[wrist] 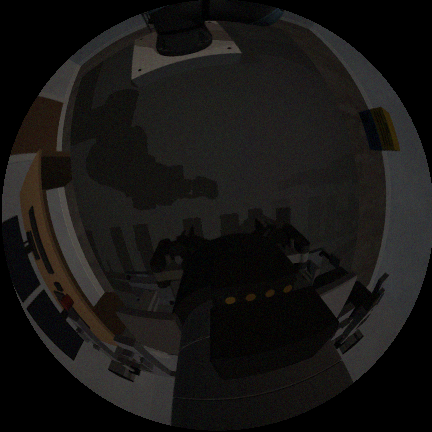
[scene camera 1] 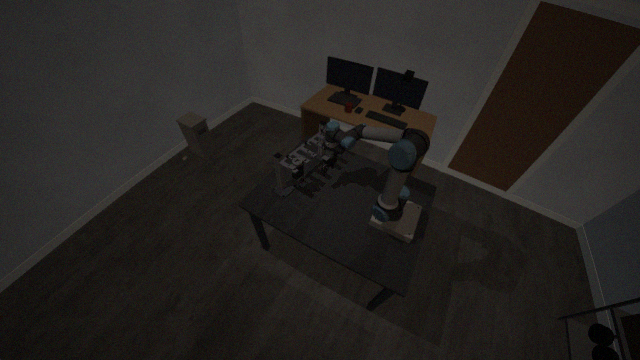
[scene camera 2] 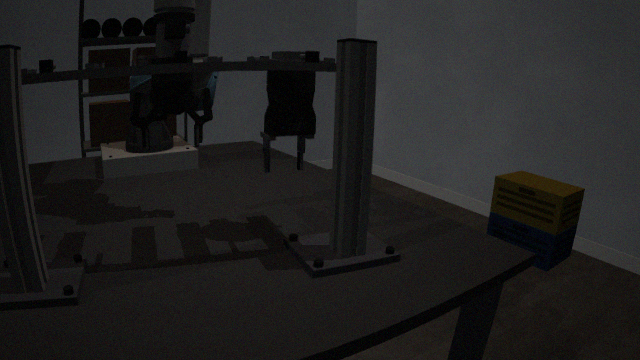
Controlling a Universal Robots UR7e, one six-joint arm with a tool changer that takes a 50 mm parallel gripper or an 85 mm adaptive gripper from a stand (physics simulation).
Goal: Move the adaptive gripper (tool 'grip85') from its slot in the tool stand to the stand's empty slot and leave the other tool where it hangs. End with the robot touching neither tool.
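Places are measured from the arm's base along level axes (x ahead, y up, z right), in centimetres.
Pixels of known places: hand, tool point: point(scene camera 2: 172, 48); arm's base, link origin: point(wrist: 183, 42).
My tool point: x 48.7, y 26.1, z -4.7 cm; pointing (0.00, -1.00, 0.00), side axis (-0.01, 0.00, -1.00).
Observation:
For each thing: its top centre in the pictures, then the offset to it from my tool point. "pt": a spot on its surface instead. Level surfaces: height alone.
- stand's rail, surface spot: point(scene camera 2: 240, 65) pt dx +21.3, dy -3.9, dz -7.8 cm
- tool, top centre: point(scene camera 2: 291, 52) point(wrist: 364, 319) point(scene camera 1: 297, 161) dx +11.3, dy -1.6, dz -18.1 cm
- right post, surface spot: point(scene camera 2: 354, 150) pt dx +25.2, dy -14.9, dz -22.3 cm
- left post, surface spot: point(scene camera 2: 17, 175) pt dx +25.5, dy -15.0, dz +21.1 cm
- dark table, surface height: dy -31.6 cm
The adaptive gripper point(scene camera 2: 171, 142) point(wrist: 226, 231) is mounted on the arm, fingers pointing down and spread, with nothing between them. In the scene camera 2 view it hangs behind the stand's rail point(scene camera 2: 240, 65), on the robot base's side, apart from its slot. The other tool point(scene camera 2: 291, 102), black with two short fingers, hangs from the rail beside the right post point(scene camera 2: 354, 150). The left part of the rail, beside the left post point(scene camera 2: 17, 175), holds no tool. In the scene camera 1 view the gripper is small and too dark to make out in detail, close to the stand point(scene camera 1: 281, 172).
The white robot base point(scene camera 1: 407, 220) point(scene camera 2: 150, 162) point(wrist: 185, 62) stands at the far end of the dark table point(scene camera 1: 330, 240) from the stand. A desk point(scene camera 1: 425, 122) with monitors is beyond the table. A yellow and blue box point(scene camera 2: 535, 210) point(wrist: 380, 129) stands on the floor.

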